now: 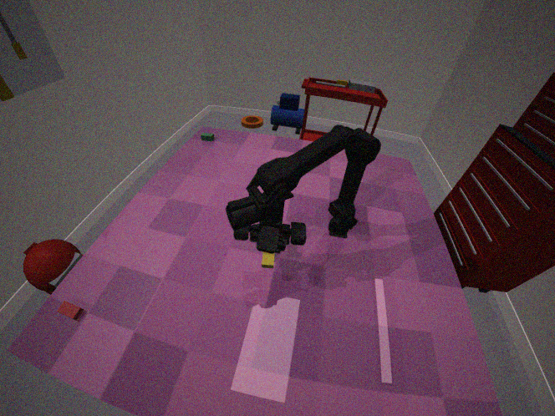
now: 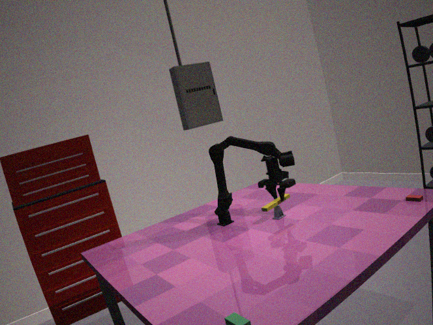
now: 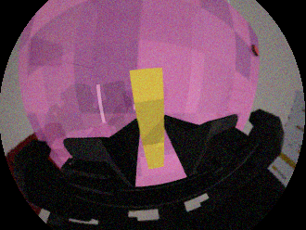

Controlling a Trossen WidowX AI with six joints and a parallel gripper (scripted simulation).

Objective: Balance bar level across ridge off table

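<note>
Right now my gripper tip is 30 mm to the left of the yellow bar. From my gripper tip the other things lie so: red block (520 mm ahead, 320 mm to the left, 70 mm below); then green block (680 mm to the right, 520 mm ahead, 60 mm below).
</note>
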